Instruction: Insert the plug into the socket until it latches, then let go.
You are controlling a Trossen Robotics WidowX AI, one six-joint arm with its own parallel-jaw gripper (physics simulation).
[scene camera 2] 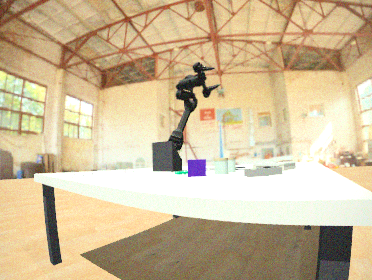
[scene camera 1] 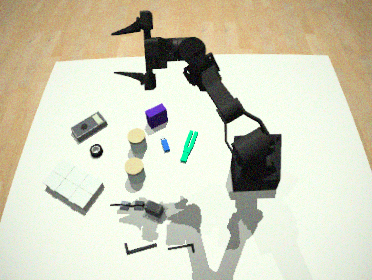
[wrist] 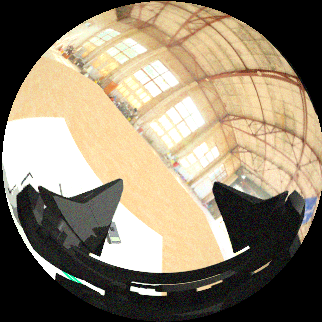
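Where they show: gripper, fingertip midpoint: (scene camera 2: 217, 76) (scene camera 1: 112, 53) (wrist: 169, 185); arm's base, link origin: (scene camera 2: 169, 152).
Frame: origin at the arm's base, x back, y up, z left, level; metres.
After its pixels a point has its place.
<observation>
A dark grey block (scene camera 1: 154, 208) @(x -0.311, y -0.066, z 0.106 m), which looks like the socket, sits near the front of the table in scene camera 1. Two small grey pieces (scene camera 1: 125, 205) @(x -0.411, y -0.106, z 0.075 m) (scene camera 1: 139, 205) @(x -0.365, y -0.104, z 0.077 m) on a thin black cable lie in line at its left and look like the plug parts. Whether the plug is seated in the socket is too small to tell. The arm's shadow falls around them. My gripper (scene camera 1: 114, 53) @(x -0.368, y 0.363, z -0.102 m) (scene camera 2: 216, 77) @(x -0.368, y 0.363, z -0.102 m) (wrist: 169, 185) @(x -0.368, y 0.363, z -0.102 m) is wide open and empty, raised high above the back of the table, far from the plug and socket.
A purple box (scene camera 1: 156, 116) @(x -0.312, y -0.055, z -0.249 m) (scene camera 2: 197, 168) @(x -0.325, y -0.077, z -0.284 m), two pale cylinders (scene camera 1: 136, 137) @(x -0.377, y -0.040, z -0.147 m) (scene camera 1: 134, 167) @(x -0.376, y -0.040, z -0.028 m), a blue piece (scene camera 1: 165, 145) @(x -0.282, y -0.098, z -0.150 m) and green tweezers (scene camera 1: 188, 146) @(x -0.201, y -0.096, z -0.135 m) lie mid-table. A grey meter (scene camera 1: 89, 126) @(x -0.573, y -0.085, z -0.243 m) (wrist: 114, 233) @(x -0.576, y -0.085, z -0.267 m), a black ring (scene camera 1: 92, 152) @(x -0.545, y -0.091, z -0.128 m) and a tiled block (scene camera 1: 75, 186) @(x -0.581, y -0.076, z 0.017 m) are left; two black brackets (scene camera 1: 141, 248) @(x -0.352, y -0.103, z 0.221 m) (scene camera 1: 181, 246) @(x -0.232, y -0.105, z 0.217 m) lie in front.
</observation>
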